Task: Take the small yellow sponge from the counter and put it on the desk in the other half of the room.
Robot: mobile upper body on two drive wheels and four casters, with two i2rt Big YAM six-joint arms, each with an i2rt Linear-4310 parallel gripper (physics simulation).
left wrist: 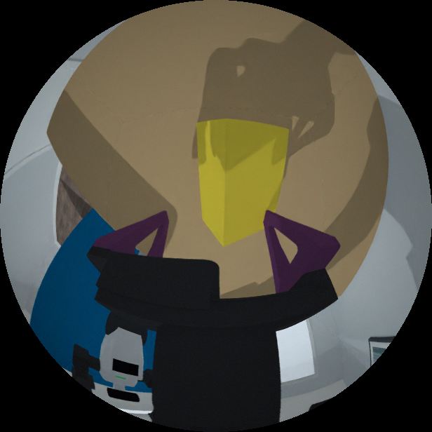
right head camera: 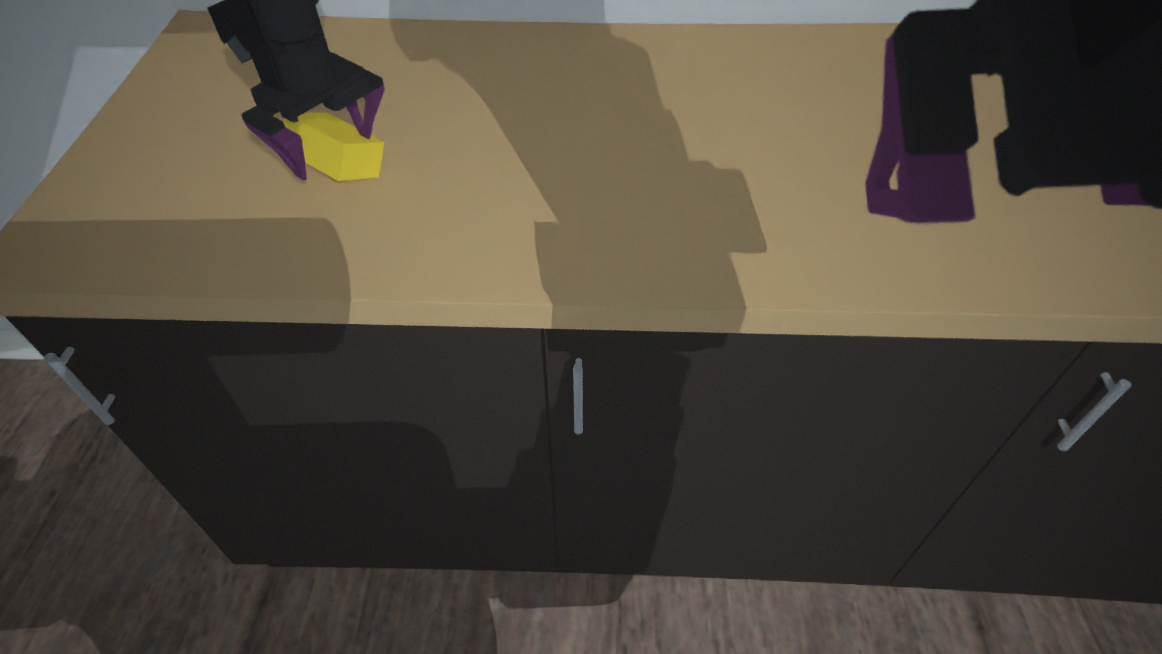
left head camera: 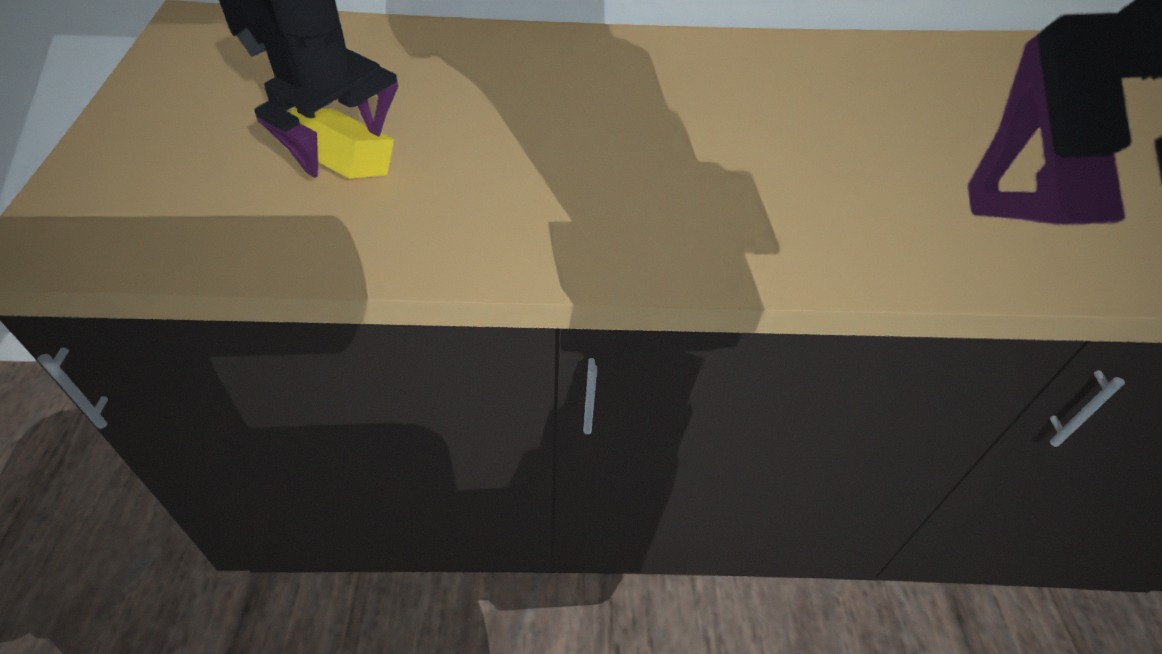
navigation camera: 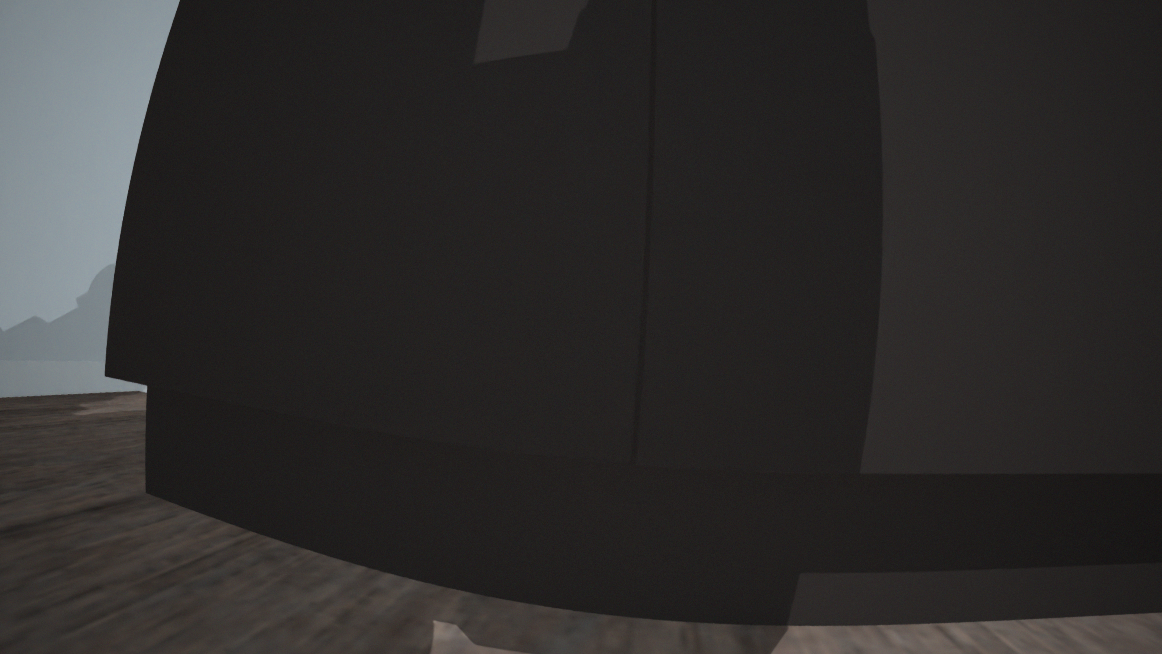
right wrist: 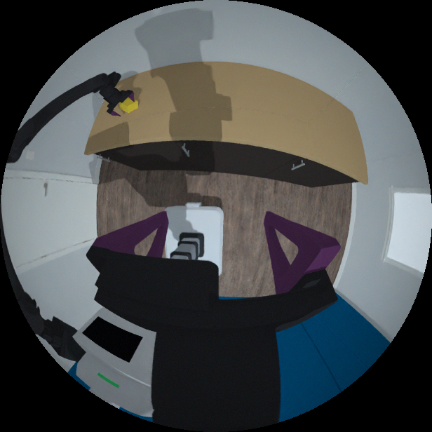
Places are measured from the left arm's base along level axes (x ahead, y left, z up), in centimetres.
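Where they show: left gripper, fingertip midpoint: [right head camera: 334, 157] [left head camera: 344, 154]; right gripper, fingertip midpoint: [right head camera: 985, 193] [left head camera: 1083, 196].
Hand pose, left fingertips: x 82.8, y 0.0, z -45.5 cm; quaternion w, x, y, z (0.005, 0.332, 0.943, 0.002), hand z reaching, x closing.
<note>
After its pixels a point has its place.
The small yellow sponge [left head camera: 369, 158] @[y -2.6, x 83.3, z -46.4 cm] [right head camera: 360, 160] @[y -2.7, x 83.4, z -46.4 cm] [left wrist: 245, 185] [right wrist: 130, 105] is a block on the light wood counter [left head camera: 487, 259] @[y -16.1, x 69.7, z -50.0 cm] [right head camera: 455, 243] @[y -14.1, x 72.5, z -50.0 cm] [left wrist: 125, 65] [right wrist: 280, 105], near its left end in the head views. My left gripper [left head camera: 345, 154] @[y 0.0, x 82.8, z -45.5 cm] [right head camera: 335, 157] @[y 0.0, x 82.8, z -45.5 cm] [left wrist: 215, 215] is open, pointing down at the sponge. Its purple fingers stand over the sponge's two sides, with one fingertip close to it in the left wrist view; whether they touch is unclear. My right gripper [right head camera: 1028, 203] @[y -44.4, x 34.8, z -13.2 cm] [right wrist: 215, 216] is open and empty, in front of the counter's right part. I cannot make out the desk.
Dark cabinet doors [left head camera: 406, 487] @[y -1.4, x 66.4, z -94.5 cm] [navigation camera: 406, 243] @[y -5.4, x 66.2, z -110.9 cm] with metal handles [left head camera: 591, 396] @[y -27.8, x 61.4, z -65.2 cm] [right head camera: 578, 396] @[y -27.7, x 61.4, z -65.2 cm] stand under the counter, close to the navigation camera. The white base [right wrist: 212, 220] stands on the wood floor [right wrist: 245, 230]. A wall [right wrist: 260, 30] runs behind the counter.
</note>
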